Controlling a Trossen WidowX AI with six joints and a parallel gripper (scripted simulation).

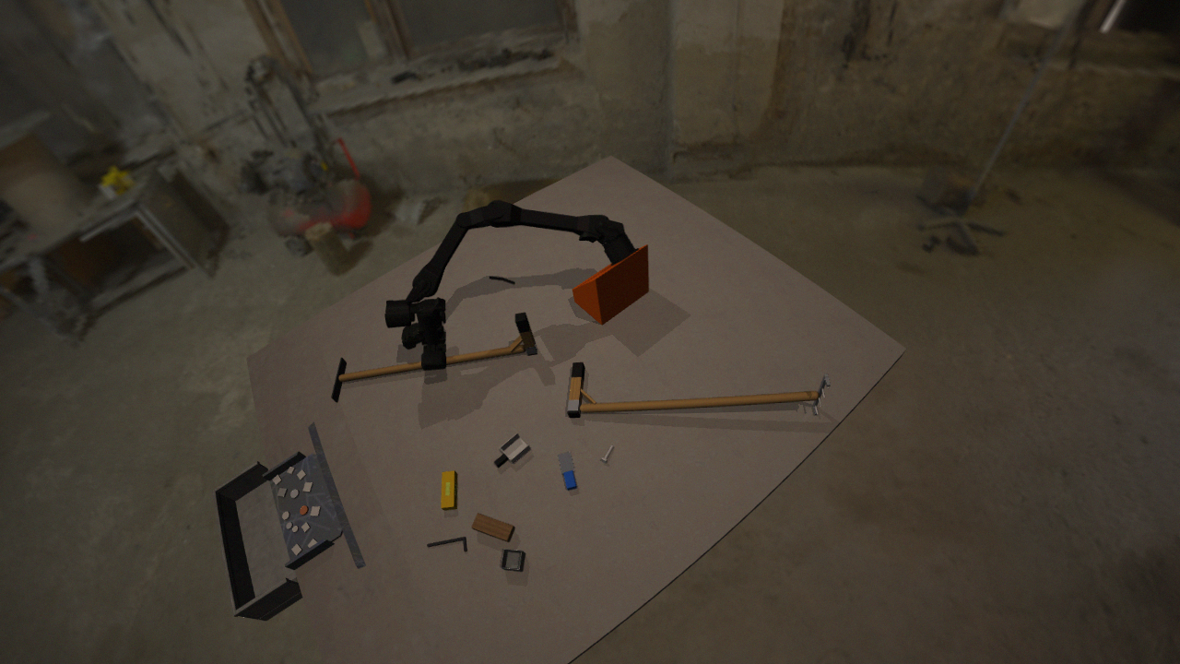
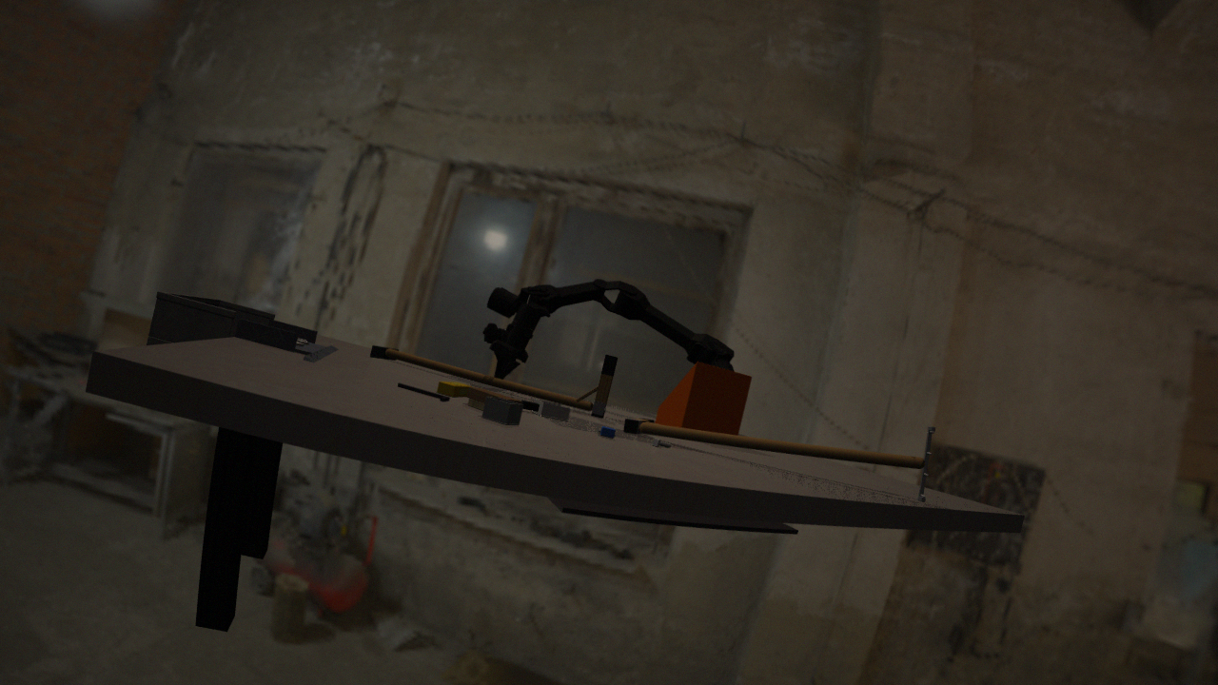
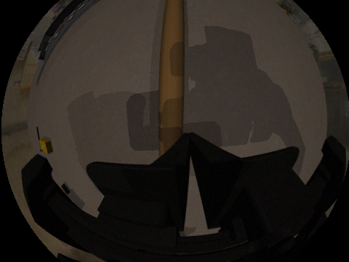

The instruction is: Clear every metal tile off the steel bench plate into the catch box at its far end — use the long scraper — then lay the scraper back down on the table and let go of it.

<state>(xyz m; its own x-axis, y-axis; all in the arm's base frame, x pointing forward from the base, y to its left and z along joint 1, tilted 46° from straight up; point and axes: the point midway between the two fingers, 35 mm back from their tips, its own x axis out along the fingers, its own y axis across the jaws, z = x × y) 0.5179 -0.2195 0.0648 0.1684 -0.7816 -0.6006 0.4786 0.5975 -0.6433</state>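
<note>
Now: the wooden-shafted scraper 20 mm ahead of my gripper tip and 50 mm above it. The rest, counted from my gripper tip: wooden block 140 mm ahead, 490 mm to the left; then yellow block 170 mm ahead, 350 mm to the left; then blue piece 70 mm behind, 490 mm to the left, 10 mm below.
</note>
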